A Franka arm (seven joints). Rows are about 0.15 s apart.
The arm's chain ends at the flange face. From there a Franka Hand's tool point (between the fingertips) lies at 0.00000 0.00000 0.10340 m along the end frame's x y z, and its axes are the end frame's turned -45 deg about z.
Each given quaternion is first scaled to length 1.
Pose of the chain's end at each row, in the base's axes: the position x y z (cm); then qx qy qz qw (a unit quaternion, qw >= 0):
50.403 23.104 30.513 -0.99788 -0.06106 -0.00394 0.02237
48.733 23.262 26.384 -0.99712 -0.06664 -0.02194 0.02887
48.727 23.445 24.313 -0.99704 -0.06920 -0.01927 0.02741
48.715 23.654 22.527 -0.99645 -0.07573 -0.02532 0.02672
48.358 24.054 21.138 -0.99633 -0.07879 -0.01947 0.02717
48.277 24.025 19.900 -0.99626 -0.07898 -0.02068 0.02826
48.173 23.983 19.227 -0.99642 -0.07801 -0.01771 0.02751
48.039 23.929 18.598 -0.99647 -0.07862 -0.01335 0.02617
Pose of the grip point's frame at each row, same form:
50.456 23.571 20.184 -0.89855 -0.43828 -0.01220 0.01916
49.146 23.888 16.071 -0.89571 -0.44315 -0.03132 0.01828
49.085 24.038 13.996 -0.89466 -0.44548 -0.02829 0.01795
49.195 24.244 12.215 -0.89162 -0.45129 -0.03362 0.01500
48.715 24.646 10.821 -0.89034 -0.45407 -0.02839 0.01765
48.657 24.641 9.585 -0.89020 -0.45422 -0.02992 0.01819
48.494 24.578 8.909 -0.89071 -0.45338 -0.02689 0.01864
48.272 24.490 8.276 -0.89053 -0.45397 -0.02235 0.01907

